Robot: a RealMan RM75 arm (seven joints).
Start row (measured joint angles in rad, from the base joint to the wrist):
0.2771, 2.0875, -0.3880, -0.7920, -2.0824, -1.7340, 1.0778
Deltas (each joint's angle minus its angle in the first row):
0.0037, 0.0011, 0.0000, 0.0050, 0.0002, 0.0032, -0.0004
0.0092, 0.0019, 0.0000, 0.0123, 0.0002, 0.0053, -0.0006
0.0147, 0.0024, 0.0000, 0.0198, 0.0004, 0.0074, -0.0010
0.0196, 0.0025, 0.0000, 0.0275, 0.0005, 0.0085, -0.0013
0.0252, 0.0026, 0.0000, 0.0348, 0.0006, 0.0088, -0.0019
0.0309, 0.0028, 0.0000, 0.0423, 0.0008, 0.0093, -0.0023
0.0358, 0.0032, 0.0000, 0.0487, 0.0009, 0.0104, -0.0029
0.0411, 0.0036, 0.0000, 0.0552, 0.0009, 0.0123, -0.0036
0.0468, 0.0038, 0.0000, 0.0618, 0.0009, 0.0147, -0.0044
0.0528, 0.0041, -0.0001, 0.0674, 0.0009, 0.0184, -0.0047
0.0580, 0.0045, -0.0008, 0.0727, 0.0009, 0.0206, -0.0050
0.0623, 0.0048, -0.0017, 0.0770, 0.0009, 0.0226, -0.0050
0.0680, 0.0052, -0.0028, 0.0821, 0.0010, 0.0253, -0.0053
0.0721, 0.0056, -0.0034, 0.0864, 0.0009, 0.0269, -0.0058
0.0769, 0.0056, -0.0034, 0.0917, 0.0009, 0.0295, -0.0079
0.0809, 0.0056, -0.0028, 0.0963, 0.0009, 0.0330, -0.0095
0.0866, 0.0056, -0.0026, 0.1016, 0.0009, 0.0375, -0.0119
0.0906, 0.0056, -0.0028, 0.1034, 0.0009, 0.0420, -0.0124
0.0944, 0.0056, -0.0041, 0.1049, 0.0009, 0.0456, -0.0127
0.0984, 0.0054, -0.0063, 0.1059, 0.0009, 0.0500, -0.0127
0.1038, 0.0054, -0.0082, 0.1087, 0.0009, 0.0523, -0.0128
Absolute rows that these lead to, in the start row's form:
0.2808, 2.0886, -0.3880, -0.7870, -2.0822, -1.7308, 1.0774
0.2863, 2.0894, -0.3880, -0.7797, -2.0822, -1.7287, 1.0772
0.2918, 2.0899, -0.3880, -0.7722, -2.0820, -1.7266, 1.0768
0.2967, 2.0900, -0.3880, -0.7645, -2.0819, -1.7255, 1.0765
0.3023, 2.0901, -0.3880, -0.7572, -2.0818, -1.7252, 1.0759
0.3080, 2.0903, -0.3880, -0.7497, -2.0816, -1.7247, 1.0755
0.3129, 2.0907, -0.3880, -0.7433, -2.0815, -1.7236, 1.0749
0.3182, 2.0911, -0.3880, -0.7368, -2.0815, -1.7217, 1.0742
0.3239, 2.0913, -0.3880, -0.7302, -2.0815, -1.7193, 1.0734
0.3299, 2.0916, -0.3881, -0.7246, -2.0815, -1.7156, 1.0731
0.3351, 2.0920, -0.3888, -0.7193, -2.0815, -1.7134, 1.0728
0.3394, 2.0923, -0.3897, -0.7150, -2.0815, -1.7114, 1.0728
0.3451, 2.0927, -0.3908, -0.7099, -2.0814, -1.7087, 1.0725
0.3492, 2.0931, -0.3914, -0.7056, -2.0815, -1.7071, 1.0720
0.3540, 2.0931, -0.3914, -0.7003, -2.0815, -1.7045, 1.0699
0.3580, 2.0931, -0.3908, -0.6957, -2.0815, -1.7010, 1.0683
0.3637, 2.0931, -0.3906, -0.6904, -2.0815, -1.6965, 1.0659
0.3677, 2.0931, -0.3908, -0.6886, -2.0815, -1.6920, 1.0654
0.3715, 2.0931, -0.3921, -0.6871, -2.0815, -1.6884, 1.0651
0.3755, 2.0929, -0.3943, -0.6861, -2.0815, -1.6840, 1.0651
0.3809, 2.0929, -0.3962, -0.6833, -2.0815, -1.6817, 1.0650

